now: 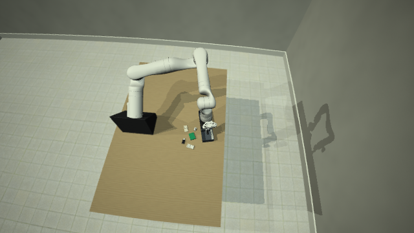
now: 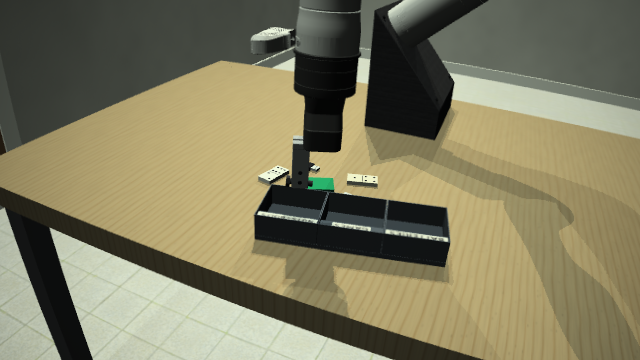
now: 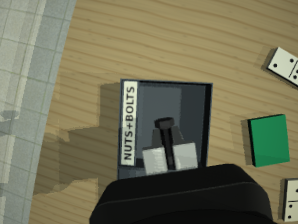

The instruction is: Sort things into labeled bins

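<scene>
Now: hand 16 cm past the black usb stick, 8 cm above it and 7 cm to the left of it. From my hand the other things lie so: black bolt: 1 cm to the right, 1 cm below; then black three-part bin: 7 cm to the left, 6 cm below, 2 cm behind; then small white thing: 9 cm behind, 7 cm below, 4 cm to the left.
</scene>
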